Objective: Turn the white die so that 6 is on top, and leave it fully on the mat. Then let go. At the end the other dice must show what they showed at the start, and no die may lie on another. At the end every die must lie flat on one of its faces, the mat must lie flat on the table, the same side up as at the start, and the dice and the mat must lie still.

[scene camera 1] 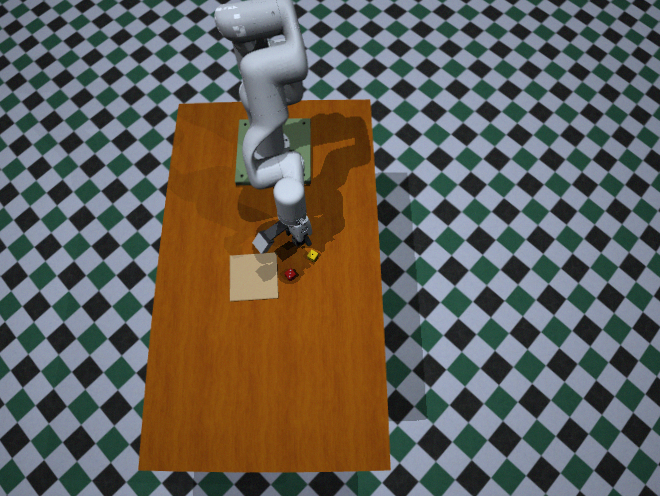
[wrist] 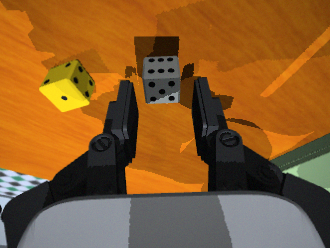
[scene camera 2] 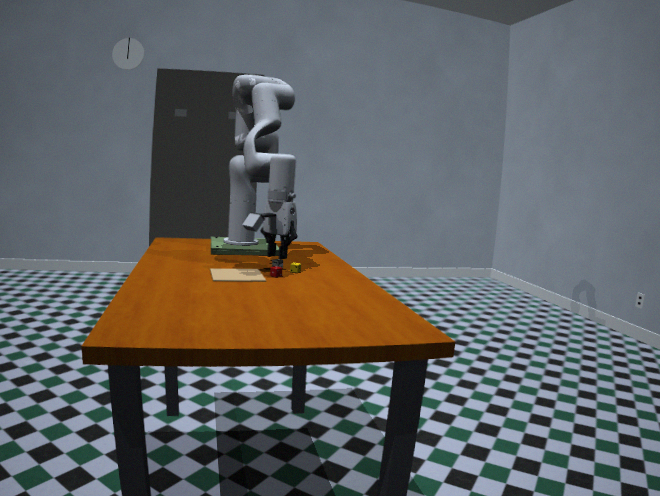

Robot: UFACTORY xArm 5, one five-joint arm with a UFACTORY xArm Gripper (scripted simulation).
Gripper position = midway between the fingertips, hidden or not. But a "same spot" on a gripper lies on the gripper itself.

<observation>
My gripper shows in scene camera 1, in the wrist view [164, 95] and in scene camera 2. The same spot on my gripper: [scene camera 1: 264, 240] is [scene camera 2: 255, 215].
</observation>
